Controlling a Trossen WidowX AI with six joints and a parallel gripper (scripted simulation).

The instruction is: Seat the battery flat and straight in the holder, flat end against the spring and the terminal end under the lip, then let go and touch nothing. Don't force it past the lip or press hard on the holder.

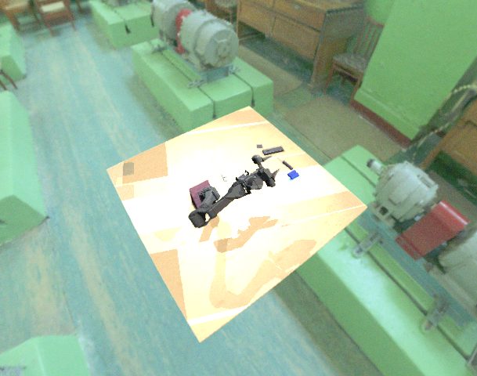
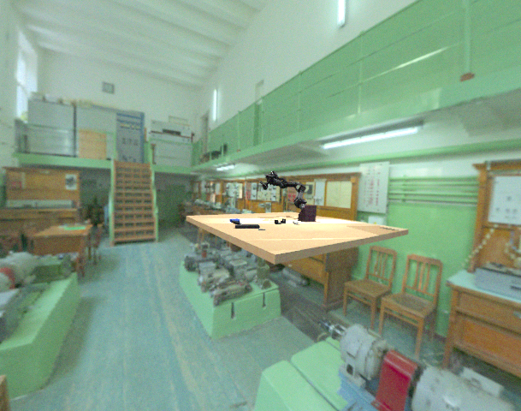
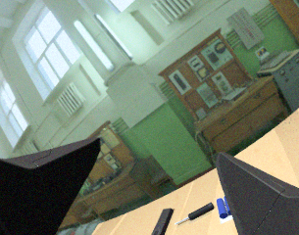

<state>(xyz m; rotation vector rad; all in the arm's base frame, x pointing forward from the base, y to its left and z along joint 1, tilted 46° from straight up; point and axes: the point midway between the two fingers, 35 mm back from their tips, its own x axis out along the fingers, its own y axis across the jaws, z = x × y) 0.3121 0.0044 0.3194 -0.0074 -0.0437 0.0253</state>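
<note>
Now: gripper tip 35 cm above the battery, 31 cm to the right of it and 11 cm past it. Round my gripper tip: screwdriver 35 cm below, 31 cm ahead, 15 cm to the left.
</note>
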